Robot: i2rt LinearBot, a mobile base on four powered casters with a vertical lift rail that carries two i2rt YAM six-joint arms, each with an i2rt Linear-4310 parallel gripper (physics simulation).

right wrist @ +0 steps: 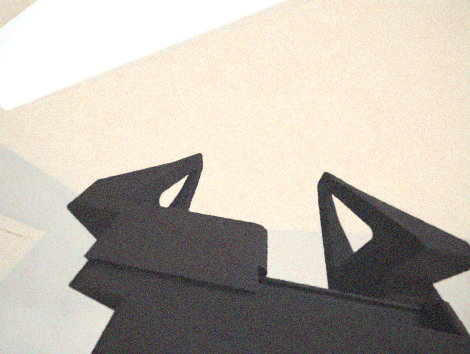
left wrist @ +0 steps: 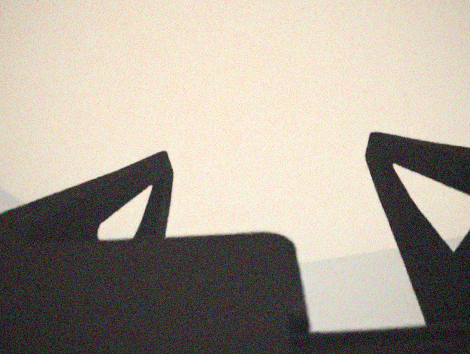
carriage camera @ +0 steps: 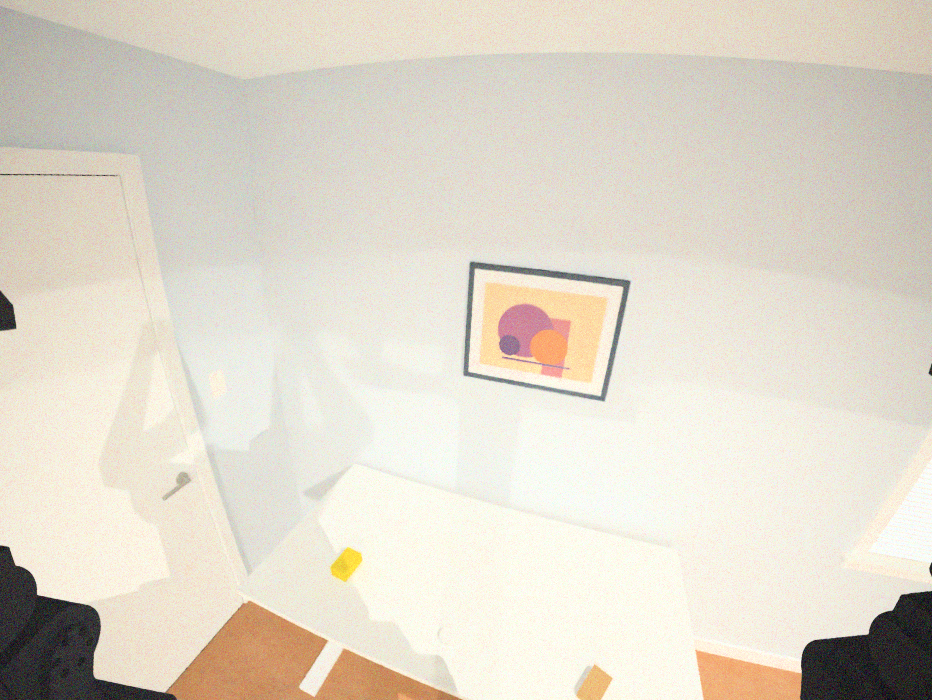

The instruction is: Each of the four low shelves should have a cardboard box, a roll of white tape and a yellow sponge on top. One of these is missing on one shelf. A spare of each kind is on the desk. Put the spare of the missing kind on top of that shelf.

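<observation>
In the carriage view a yellow sponge lies on the left part of the white desk. A small cardboard box lies near the desk's front right, cut by the view's lower edge. A faint white round shape between them on the desk looks like the roll of white tape, hard to tell from the desk top. The four low shelves do not show in these views. My left gripper is open, with ceiling and wall behind its fingers. My right gripper is open and also points toward ceiling and wall, away from the desk.
The desk stands against the back wall, under a framed picture. A door with a handle is at the left. A window is at the right edge. A white desk foot stands on the orange-brown floor.
</observation>
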